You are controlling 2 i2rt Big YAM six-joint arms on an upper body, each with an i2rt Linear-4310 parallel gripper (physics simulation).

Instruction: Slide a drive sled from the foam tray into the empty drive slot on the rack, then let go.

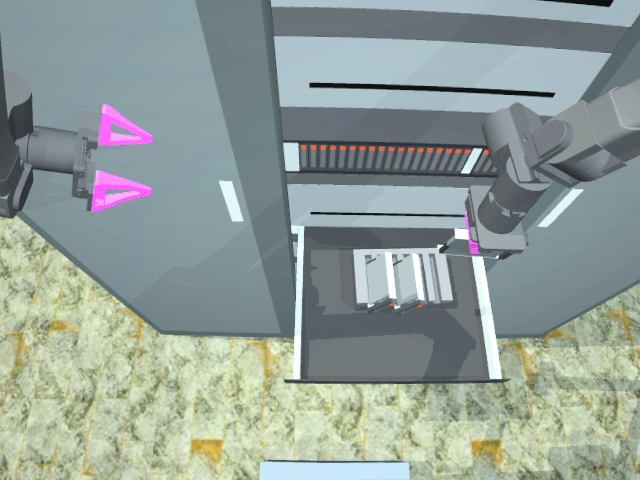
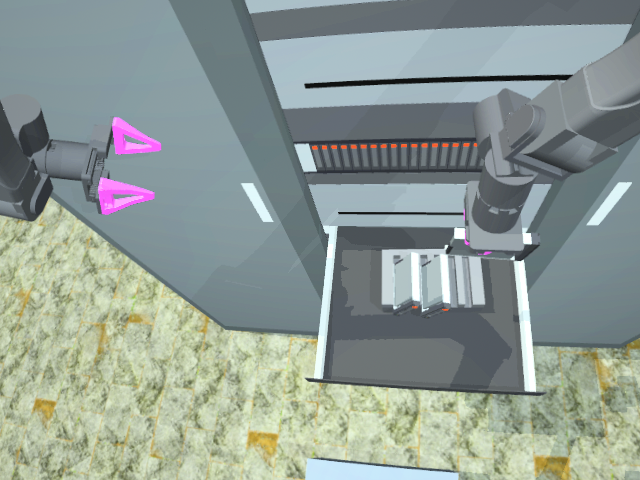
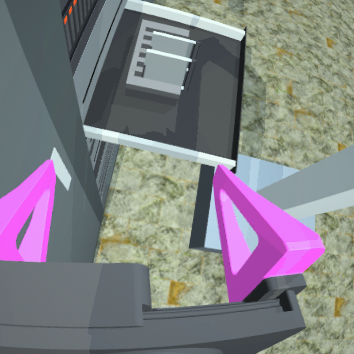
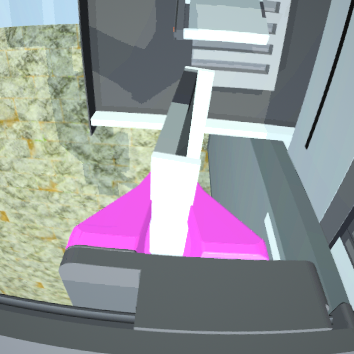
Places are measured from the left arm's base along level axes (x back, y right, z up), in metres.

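Pixels of known places: left gripper, fingertip midpoint: [image 1: 151,164] [image 2: 157,170] [image 3: 136,169]; right gripper, fingertip midpoint: [image 1: 474,248] [image 2: 481,249] [image 4: 170,175].
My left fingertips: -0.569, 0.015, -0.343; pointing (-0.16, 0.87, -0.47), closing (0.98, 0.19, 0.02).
Observation:
Ahead of a thing's pixels: the offset from my left fingertips to its middle, as dx, dy, dz. "pt": to the spot under its first point.
The grey foam tray @[-0.002, +0.436, -0.431] [image 1: 359,279] [image 2: 386,284] [image 3: 150,87] [image 4: 250,81] holds two pale drive sleds, a left one @[+0.026, +0.380, -0.388] [image 1: 378,281] [image 2: 405,284] and a right one @[+0.029, +0.441, -0.388] [image 1: 407,279] [image 2: 433,284]. My right gripper [image 1: 473,243] [image 2: 475,246] [image 4: 170,175] is shut on a third drive sled @[+0.069, +0.501, -0.104] [image 1: 456,245] [image 2: 457,242] [image 4: 200,115], held above the drawer's right wall, beside the foam tray. The rack's row of orange-tipped drives @[pt -0.132, +0.362, -0.156] [image 1: 382,160] [image 2: 392,158] lies behind, its right part hidden by my right arm. I cannot make out the empty slot. My left gripper [image 1: 150,164] [image 2: 157,171] [image 3: 136,169] is open and empty, far left.
The foam tray lies in a pulled-out drawer [image 1: 298,310] [image 2: 325,310] [image 3: 160,147] [image 4: 130,119] with raised white side walls, below the drive row. Large grey-green panels flank the rack on both sides. A pale blue box @[pt +0.440, +0.315, -1.164] [image 1: 334,471] [image 2: 382,469] stands in front, near the bottom edge.

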